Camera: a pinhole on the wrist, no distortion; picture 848 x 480 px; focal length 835.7 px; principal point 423.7 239.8 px. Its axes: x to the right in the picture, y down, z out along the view. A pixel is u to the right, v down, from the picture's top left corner.
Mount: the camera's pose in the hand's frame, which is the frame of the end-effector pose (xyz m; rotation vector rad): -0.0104 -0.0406 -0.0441 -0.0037 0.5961 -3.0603
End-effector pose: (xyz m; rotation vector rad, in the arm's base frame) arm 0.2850 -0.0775 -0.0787 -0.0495 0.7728 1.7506
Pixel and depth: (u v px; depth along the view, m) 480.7 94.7 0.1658
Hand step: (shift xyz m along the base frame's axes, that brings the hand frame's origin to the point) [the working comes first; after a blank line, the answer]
In the camera's frame: 0.0113 -0.0288 0.1658

0.1159 0.0534 0.0669
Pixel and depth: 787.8 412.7 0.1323
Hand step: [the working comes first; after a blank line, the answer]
In the camera's frame: 0.0576 0.0274 0.1323

0.1484 -0.0071 0.0257
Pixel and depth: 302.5 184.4 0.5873
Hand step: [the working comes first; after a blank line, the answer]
In the camera's frame: -0.0852 -0.0389 0.5873

0.3484 0.3592 0.2657
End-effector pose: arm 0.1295 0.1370 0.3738 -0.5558 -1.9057 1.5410
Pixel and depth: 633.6 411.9 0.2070
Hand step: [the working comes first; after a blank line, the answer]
In the camera's frame: 0.0520 0.0426 0.2070

-0.0387 -0.1702 0.1255
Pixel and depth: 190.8 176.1 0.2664
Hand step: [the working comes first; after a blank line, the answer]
In the camera's frame: -0.0742 -0.0203 0.2664

-0.1857 -0.1342 0.1025
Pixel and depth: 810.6 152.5 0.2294
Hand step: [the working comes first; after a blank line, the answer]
In the camera's frame: 0.1062 -0.0240 0.2294

-0.0332 -0.2275 0.0579
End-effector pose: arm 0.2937 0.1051 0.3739 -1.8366 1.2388 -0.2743
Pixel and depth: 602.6 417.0 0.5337
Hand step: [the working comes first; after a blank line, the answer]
In the camera's frame: 0.1143 0.1132 0.5337

0.4116 0.3594 0.0565
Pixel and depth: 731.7 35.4 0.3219
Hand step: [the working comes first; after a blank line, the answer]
In the camera's frame: 0.1186 -0.0787 0.3219

0.1673 0.2708 -0.0626
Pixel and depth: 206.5 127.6 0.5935
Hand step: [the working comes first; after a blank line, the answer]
In the camera's frame: -0.1543 -0.0797 0.5935

0.5112 0.1891 -0.2154
